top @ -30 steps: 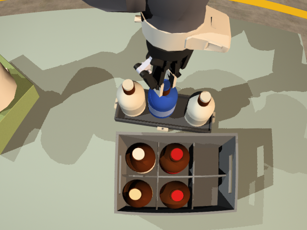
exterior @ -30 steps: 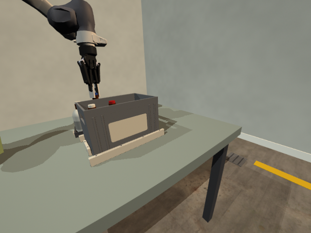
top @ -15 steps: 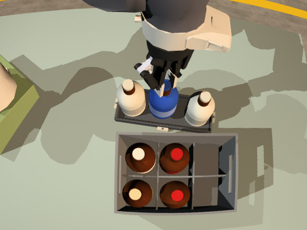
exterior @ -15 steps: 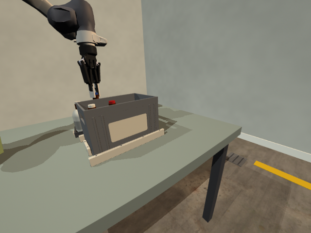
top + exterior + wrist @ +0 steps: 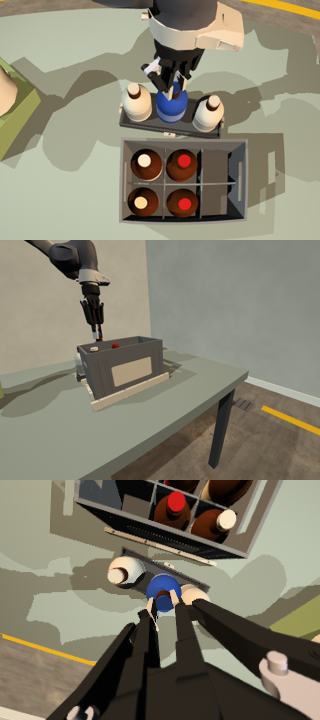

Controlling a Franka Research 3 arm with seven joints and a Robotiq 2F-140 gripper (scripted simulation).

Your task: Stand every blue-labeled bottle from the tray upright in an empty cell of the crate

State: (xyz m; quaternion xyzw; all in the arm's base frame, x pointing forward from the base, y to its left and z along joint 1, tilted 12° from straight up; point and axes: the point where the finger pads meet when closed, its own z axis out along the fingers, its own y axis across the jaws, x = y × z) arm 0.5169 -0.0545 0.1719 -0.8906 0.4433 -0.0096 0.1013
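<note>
Now: the blue-labeled bottle 9 cm below my hand. The rest, counted from my hand: grey crate: 3 cm ahead, 20 cm to the right, 13 cm below; then cream-labeled bottle: 9 cm behind, 1 cm to the left, 13 cm below; then dark tray: 20 cm below.
</note>
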